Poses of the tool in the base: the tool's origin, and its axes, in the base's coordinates. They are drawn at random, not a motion.
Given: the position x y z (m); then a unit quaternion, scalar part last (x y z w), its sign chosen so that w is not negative.
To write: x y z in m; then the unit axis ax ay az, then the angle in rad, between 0 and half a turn. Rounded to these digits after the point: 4 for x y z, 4 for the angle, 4 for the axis.
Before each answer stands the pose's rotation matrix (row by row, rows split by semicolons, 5 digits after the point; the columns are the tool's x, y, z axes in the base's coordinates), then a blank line. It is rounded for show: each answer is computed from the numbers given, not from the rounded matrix.
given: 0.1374, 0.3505, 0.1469, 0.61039, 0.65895, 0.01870, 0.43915
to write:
0.13086 0.78801 0.60159; 0.82086 0.25414 -0.51146; -0.55593 0.56075 -0.61359

0.1374, 0.3505, 0.1469, 0.6794, 0.7335, 0.0208, 2.2323
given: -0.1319, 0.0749, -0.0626, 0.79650, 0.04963, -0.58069, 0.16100
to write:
0.32067 0.26604 -0.90906; -0.10792 -0.94323 -0.31411; -0.94102 0.19883 -0.27375

-0.1319, 0.0749, -0.0626, 0.8070, 0.0503, -0.5884, 2.8182
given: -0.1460, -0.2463, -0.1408, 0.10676, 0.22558, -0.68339, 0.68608
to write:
-0.03580 0.98587 0.16361; -0.88954 0.04317 -0.45480; -0.45544 -0.16182 0.87543

-0.1460, -0.2463, -0.1408, 0.1467, 0.3101, -0.9393, 1.6294
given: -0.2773, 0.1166, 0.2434, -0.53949, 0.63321, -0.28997, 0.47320
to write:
0.02993 -0.40879 0.91214; -0.95764 0.24974 0.14335; -0.28640 -0.87779 -0.38400

-0.2773, 0.1166, 0.2434, -0.6124, 0.7188, -0.3292, 2.1558
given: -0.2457, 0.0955, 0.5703, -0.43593, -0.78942, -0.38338, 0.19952
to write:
-0.54032 0.84124 0.01924; 0.53528 0.32597 0.77924; 0.64926 0.43134 -0.62643

-0.2457, 0.0955, 0.5703, -0.4449, -0.8056, -0.3912, 2.7399
